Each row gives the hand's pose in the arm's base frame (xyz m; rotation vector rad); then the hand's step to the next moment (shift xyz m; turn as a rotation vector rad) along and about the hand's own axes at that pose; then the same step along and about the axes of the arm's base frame.
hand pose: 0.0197 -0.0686 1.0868 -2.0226 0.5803 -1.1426
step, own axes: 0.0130 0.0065 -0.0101 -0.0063 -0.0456 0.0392
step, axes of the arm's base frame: -0.0024 -0.0167 0.0053 0.0321 0.0477 0.0187
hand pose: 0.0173 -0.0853 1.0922 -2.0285 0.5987 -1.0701
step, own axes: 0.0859 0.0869 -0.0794 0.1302 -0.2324 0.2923
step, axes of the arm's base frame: -0.0251 -0.1435 0.0022 0.3289 0.1690 0.1403
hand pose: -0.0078 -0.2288 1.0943 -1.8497 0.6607 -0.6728
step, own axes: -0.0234 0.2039 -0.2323 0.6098 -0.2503 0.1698
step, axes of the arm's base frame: -0.2084 -0.1971 -0.1174 0.5775 -0.2396 0.2692
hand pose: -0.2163 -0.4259 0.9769 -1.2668 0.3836 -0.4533
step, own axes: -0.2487 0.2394 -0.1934 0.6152 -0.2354 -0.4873
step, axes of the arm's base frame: -0.2837 0.0281 -0.2744 0.2464 -0.7768 0.0851
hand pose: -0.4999 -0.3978 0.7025 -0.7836 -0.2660 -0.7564
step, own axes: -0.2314 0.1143 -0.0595 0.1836 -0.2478 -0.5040
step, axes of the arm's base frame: -0.0875 0.1294 -0.2139 -0.0700 -0.5728 -0.1270
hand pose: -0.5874 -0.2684 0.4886 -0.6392 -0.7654 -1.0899
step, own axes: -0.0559 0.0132 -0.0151 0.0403 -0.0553 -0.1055
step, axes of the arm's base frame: 0.0011 0.0224 -0.0550 -0.0174 -0.1220 -0.0248
